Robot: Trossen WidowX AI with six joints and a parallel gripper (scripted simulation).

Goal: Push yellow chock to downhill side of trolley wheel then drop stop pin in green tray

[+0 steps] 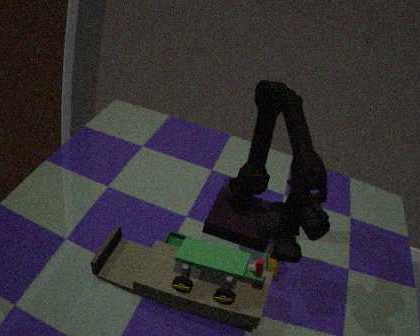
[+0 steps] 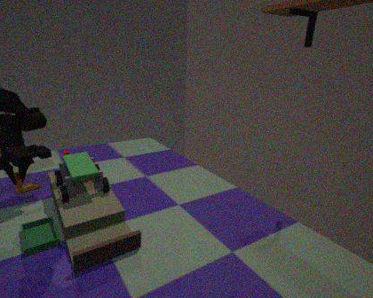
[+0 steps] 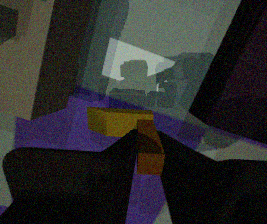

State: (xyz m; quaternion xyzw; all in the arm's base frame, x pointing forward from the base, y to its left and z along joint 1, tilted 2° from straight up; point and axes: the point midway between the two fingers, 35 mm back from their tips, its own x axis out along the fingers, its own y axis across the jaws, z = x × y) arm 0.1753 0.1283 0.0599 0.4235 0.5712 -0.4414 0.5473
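Now: the red-headed stop pin 140 mm ahead of my gripper tip, 60 mm above it and 30 mm to the right of it. From my gripper tip the other things lie so: yellow chock 20 mm ahead, 10 mm below; raised lip 400 mm to the right, 150 mm ahead, 40 mm below; trolley 150 mm ahead, 140 mm to the right, 40 mm above.
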